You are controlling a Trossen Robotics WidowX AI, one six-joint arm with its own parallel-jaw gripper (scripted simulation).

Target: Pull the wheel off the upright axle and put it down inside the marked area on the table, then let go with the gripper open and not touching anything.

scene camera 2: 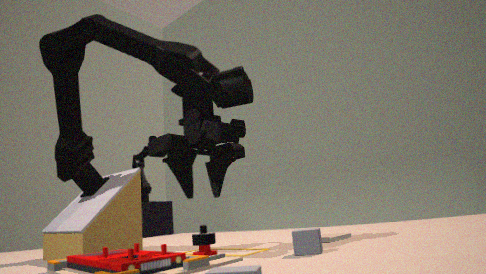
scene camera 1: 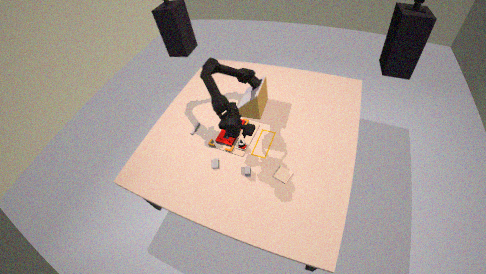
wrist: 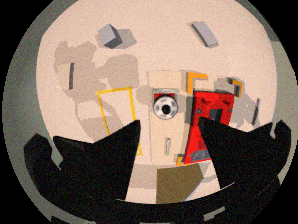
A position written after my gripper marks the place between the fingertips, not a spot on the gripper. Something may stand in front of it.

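Observation:
There is nothing in my gripper (scene camera 2: 204,197), and it stands open. I can see my gripper in the wrist view (wrist: 170,122) as well.

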